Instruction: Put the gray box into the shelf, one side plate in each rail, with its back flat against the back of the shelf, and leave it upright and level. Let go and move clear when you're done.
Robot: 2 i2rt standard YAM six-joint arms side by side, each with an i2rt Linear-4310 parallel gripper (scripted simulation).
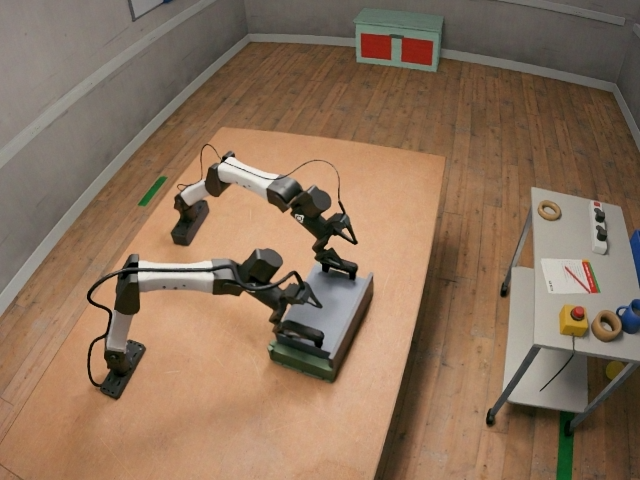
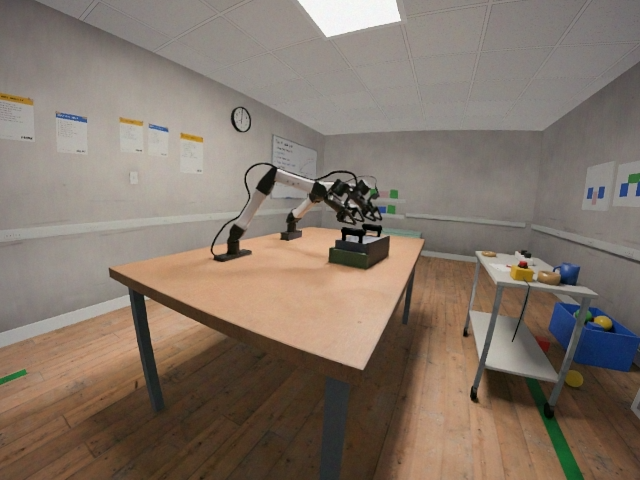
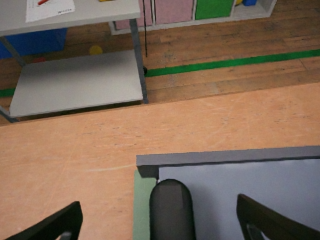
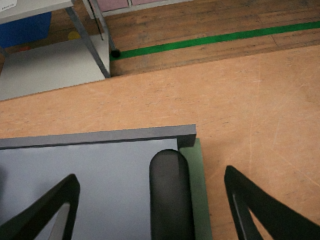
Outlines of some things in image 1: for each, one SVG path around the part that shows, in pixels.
A gray box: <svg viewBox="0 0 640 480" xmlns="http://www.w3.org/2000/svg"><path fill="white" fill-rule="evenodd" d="M358 264L341 259L346 266L344 269L321 262L322 266L314 264L305 281L309 283L314 295L323 307L319 309L308 303L290 306L282 322L285 320L290 321L308 338L303 340L293 336L275 334L277 343L329 361L329 356L366 279L357 277L355 274L359 270Z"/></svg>
